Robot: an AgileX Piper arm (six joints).
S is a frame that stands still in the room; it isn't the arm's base.
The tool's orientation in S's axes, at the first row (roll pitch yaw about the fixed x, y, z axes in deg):
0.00, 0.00, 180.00
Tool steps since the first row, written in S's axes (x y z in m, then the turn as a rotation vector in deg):
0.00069, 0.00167, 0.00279, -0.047, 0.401, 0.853
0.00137, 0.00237, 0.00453, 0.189, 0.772, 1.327
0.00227, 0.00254, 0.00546, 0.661, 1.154, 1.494
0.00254, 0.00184, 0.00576, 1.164, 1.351, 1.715
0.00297, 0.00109, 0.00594, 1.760, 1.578, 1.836
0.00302, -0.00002, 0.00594, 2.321, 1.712, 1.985
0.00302, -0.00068, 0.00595, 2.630, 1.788, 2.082
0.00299, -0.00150, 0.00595, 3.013, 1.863, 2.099
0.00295, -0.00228, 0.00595, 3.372, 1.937, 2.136
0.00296, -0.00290, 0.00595, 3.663, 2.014, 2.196
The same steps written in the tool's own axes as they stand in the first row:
-0.00069, -0.00167, 0.00279, 0.047, -0.401, 0.853
-0.00137, -0.00237, 0.00453, -0.189, -0.772, 1.327
-0.00227, -0.00254, 0.00546, -0.661, -1.154, 1.494
-0.00254, -0.00184, 0.00576, -1.164, -1.351, 1.715
-0.00297, -0.00109, 0.00594, -1.760, -1.578, 1.836
-0.00302, 0.00002, 0.00594, -2.321, -1.712, 1.985
-0.00302, 0.00068, 0.00595, -2.630, -1.788, 2.082
-0.00299, 0.00150, 0.00595, -3.013, -1.863, 2.099
-0.00295, 0.00228, 0.00595, -3.372, -1.937, 2.136
-0.00296, 0.00290, 0.00595, -3.663, -2.014, 2.196

